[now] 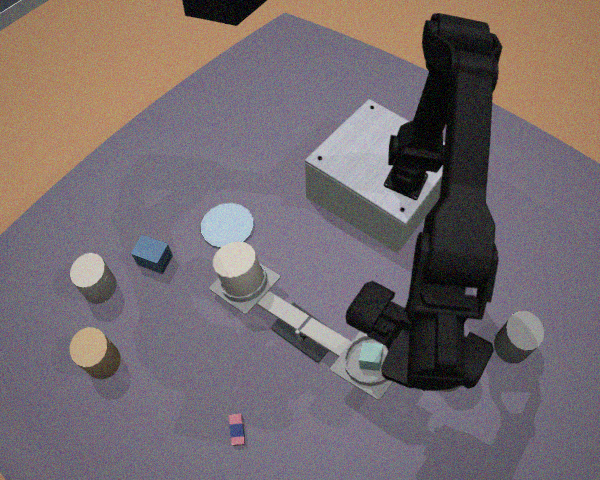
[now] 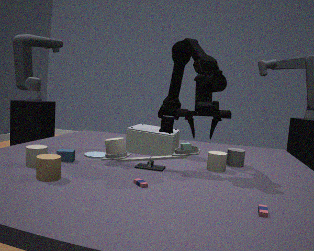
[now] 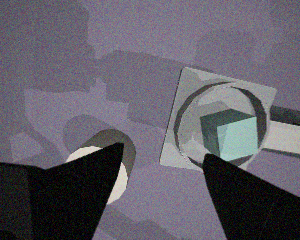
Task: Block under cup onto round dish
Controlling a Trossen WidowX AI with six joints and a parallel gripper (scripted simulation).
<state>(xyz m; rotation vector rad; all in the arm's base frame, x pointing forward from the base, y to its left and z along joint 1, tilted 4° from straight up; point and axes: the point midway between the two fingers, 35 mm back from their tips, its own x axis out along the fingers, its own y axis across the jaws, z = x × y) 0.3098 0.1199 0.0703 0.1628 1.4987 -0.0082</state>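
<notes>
The pale-green block lies 50 mm to the right of my gripper tip, 30 mm below it and 10 mm ahead of it. From my gripper tip the other things lie so: pale blue round dish (400 mm to the right, 140 mm behind, 120 mm below); grey cylinder (160 mm to the left, 160 mm behind, 80 mm below); tan cylinder (450 mm to the right, 190 mm ahead, 80 mm below).
</notes>
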